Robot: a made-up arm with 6 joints.
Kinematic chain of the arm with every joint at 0, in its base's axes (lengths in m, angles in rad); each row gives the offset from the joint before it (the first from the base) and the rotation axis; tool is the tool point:
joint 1: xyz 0 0 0.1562 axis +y
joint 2: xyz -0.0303 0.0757 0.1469 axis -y
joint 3: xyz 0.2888 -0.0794 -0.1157 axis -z
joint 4: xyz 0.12 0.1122 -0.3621 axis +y
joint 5: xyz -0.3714 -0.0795 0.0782 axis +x
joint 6: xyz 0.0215 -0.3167 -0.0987 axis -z
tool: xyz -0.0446 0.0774 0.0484
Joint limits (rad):
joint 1: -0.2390..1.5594
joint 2: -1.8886..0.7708
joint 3: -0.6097..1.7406
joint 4: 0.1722..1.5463
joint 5: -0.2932..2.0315
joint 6: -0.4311..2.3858
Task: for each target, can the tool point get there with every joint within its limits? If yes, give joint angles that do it. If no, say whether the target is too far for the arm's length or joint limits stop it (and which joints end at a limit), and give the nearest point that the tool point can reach.
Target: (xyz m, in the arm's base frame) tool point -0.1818 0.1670 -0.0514
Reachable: yes | joints 0.2553 -1.2261 1.1634 1.1857 1.7078 0.6934
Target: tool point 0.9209 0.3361 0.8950
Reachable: no: joint limits stop it (at a limit: joint 1, joint 2, joint 3, joint 5, joint 6) | nearest point 0.6485 0.2821 0.4772 | short by 0.502 m
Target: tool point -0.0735 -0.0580 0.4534
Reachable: yes | joints 1.1989 -1.6681 -0.3693 1.1079 1.2427 0.8581
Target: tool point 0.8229 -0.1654 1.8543
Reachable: no: too far | nearest point 0.2550 -0.0678 0.8838 | short by 1.129 m
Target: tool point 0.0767 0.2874 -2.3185
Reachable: no: too far | nearest point 0.0799 0.1307 -0.6466 | short by 1.679 m
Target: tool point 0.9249 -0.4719 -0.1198
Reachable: no: joint limits stop it (at a limit: joint 2, joint 4, joint 5, joint 6) | nearest point 0.6539 -0.2486 -0.0389 | short by 0.360 m
